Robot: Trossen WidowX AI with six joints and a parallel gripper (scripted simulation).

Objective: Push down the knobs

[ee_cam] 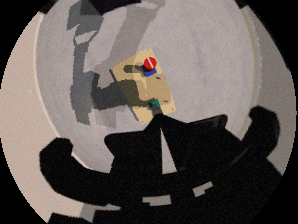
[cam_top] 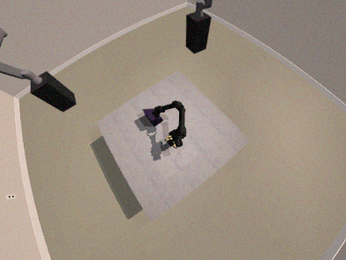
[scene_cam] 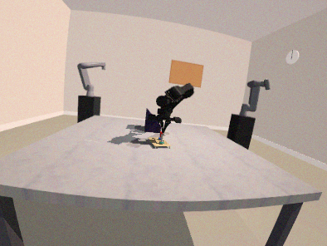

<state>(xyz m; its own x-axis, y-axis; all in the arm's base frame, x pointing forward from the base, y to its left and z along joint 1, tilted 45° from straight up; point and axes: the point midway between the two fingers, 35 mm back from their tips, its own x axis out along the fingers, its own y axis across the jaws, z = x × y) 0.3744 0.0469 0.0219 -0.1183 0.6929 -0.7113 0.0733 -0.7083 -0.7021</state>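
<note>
Right now my gripper tip is 8 cm past the red knob, 3 cm above it and 1 cm to the left of it.
</note>
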